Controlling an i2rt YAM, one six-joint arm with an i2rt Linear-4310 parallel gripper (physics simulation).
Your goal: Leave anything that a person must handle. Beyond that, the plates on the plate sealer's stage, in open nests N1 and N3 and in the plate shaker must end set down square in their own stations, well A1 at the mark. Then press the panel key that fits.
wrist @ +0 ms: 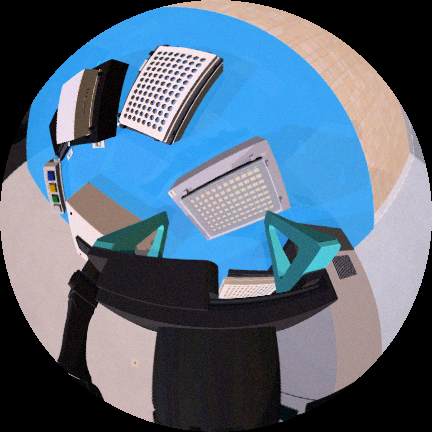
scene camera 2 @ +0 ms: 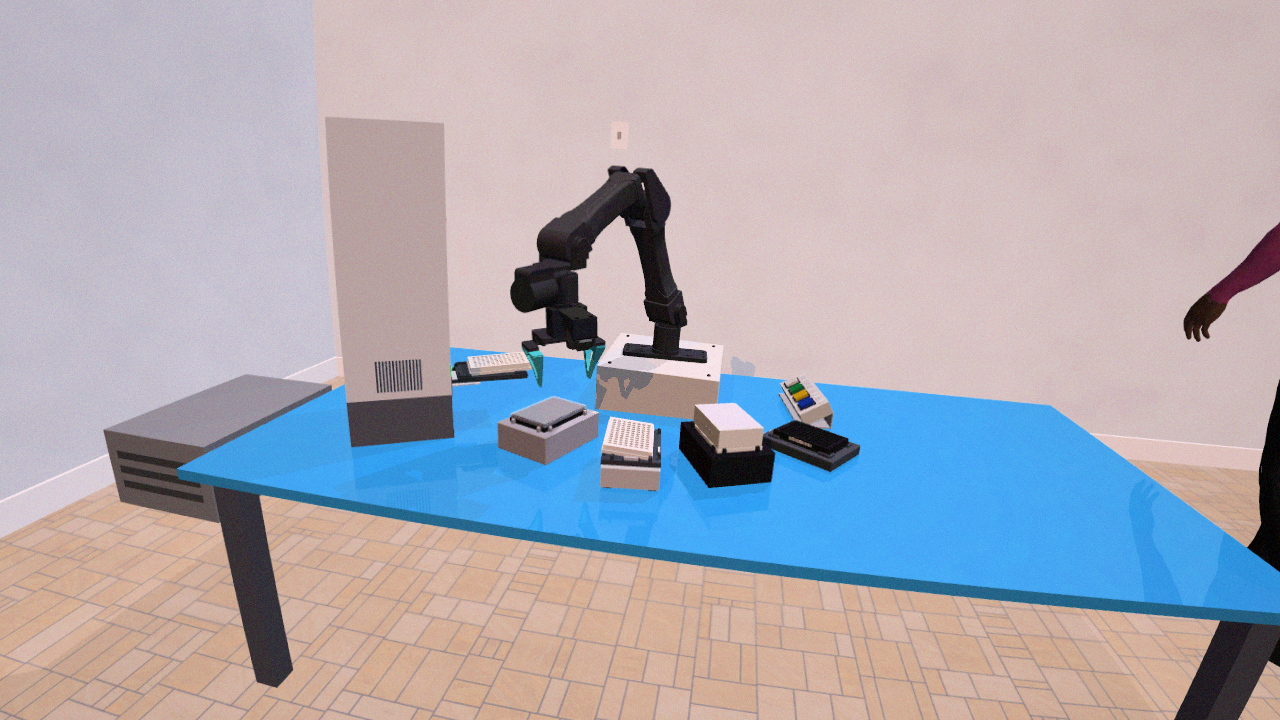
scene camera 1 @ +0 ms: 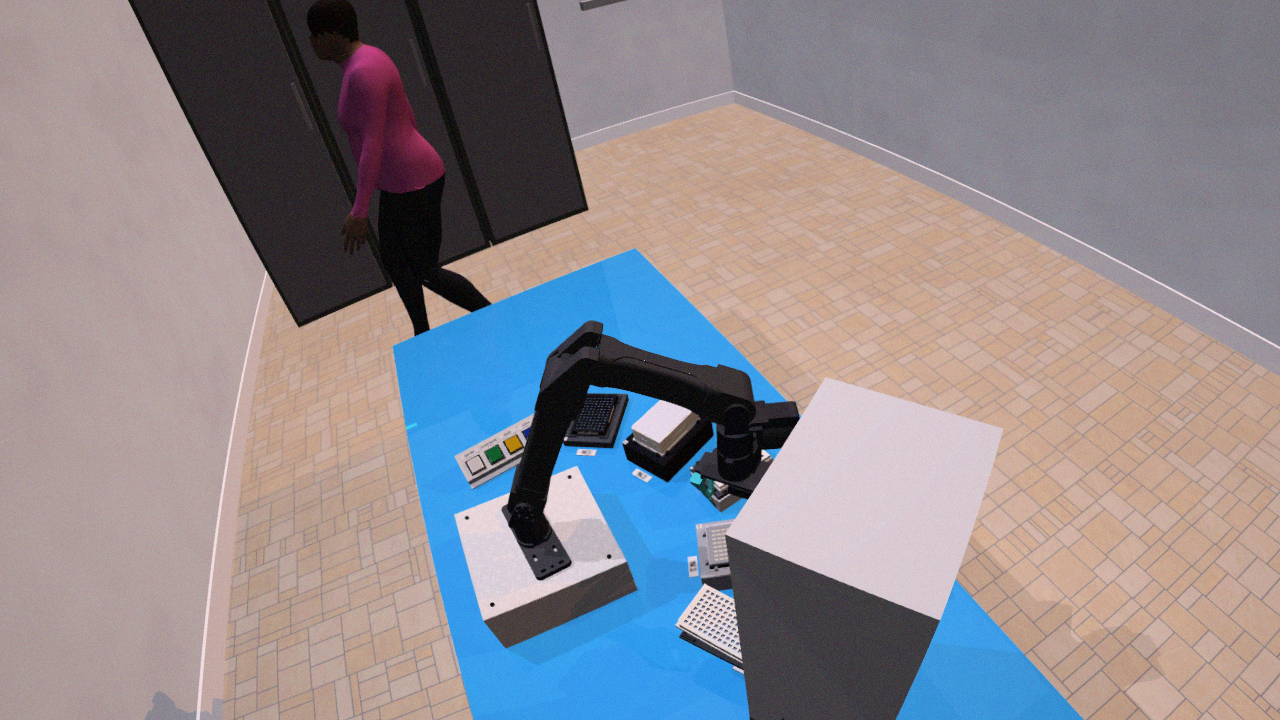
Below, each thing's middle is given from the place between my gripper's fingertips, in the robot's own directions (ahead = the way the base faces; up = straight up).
My hand is 300 mm past the button panel point(scene camera 1: 509, 460), 520 mm to the right of it and 100 mm above it.
